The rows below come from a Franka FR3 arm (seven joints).
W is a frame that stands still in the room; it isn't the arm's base.
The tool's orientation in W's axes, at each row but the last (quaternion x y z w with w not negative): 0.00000, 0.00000, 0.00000, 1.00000; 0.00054, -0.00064, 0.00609, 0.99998; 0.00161, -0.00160, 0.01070, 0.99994; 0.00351, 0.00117, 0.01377, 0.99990; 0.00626, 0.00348, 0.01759, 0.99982; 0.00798, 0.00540, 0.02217, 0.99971; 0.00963, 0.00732, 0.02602, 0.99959; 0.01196, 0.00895, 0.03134, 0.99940; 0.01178, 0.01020, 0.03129, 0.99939; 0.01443, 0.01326, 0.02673, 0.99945; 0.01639, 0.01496, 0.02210, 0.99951; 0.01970, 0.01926, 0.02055, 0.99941
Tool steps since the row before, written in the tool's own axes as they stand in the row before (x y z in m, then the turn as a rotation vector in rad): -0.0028, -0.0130, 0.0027, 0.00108, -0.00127, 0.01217; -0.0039, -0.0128, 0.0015, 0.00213, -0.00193, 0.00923; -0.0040, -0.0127, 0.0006, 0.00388, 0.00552, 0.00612; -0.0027, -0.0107, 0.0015, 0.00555, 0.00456, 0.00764; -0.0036, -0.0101, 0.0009, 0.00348, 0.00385, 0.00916; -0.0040, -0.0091, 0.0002, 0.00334, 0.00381, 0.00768; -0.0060, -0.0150, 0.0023, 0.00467, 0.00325, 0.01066; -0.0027, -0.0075, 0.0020, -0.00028, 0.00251, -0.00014; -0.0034, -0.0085, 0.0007, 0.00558, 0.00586, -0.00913; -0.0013, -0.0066, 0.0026, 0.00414, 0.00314, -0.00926; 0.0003, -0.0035, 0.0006, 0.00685, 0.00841, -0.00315; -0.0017, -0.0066, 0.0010, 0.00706, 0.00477, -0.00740
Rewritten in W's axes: -0.0028, -0.0130, 0.0027, 0.00108, -0.00127, 0.01217; -0.0037, -0.0128, 0.0015, 0.00214, -0.00191, 0.00923; -0.0037, -0.0128, 0.0005, 0.00374, 0.00558, 0.00615; -0.0024, -0.0108, 0.0014, 0.00544, 0.00466, 0.00766; -0.0032, -0.0102, 0.0008, 0.00341, 0.00386, 0.00918; -0.0036, -0.0093, 0.0001, 0.00325, 0.00383, 0.00771; -0.0052, -0.0153, 0.0021, 0.00466, 0.00329, 0.01065; -0.0022, -0.0077, 0.0019, -0.00044, 0.00249, -0.00007; -0.0028, -0.0087, 0.0006, 0.00501, 0.00641, -0.00909; -0.0009, -0.0067, 0.0024, 0.00371, 0.00362, -0.00927; 0.0005, -0.0035, 0.0005, 0.00638, 0.00880, -0.00307; -0.0014, -0.0067, 0.0008, 0.00657, 0.00534, -0.00746
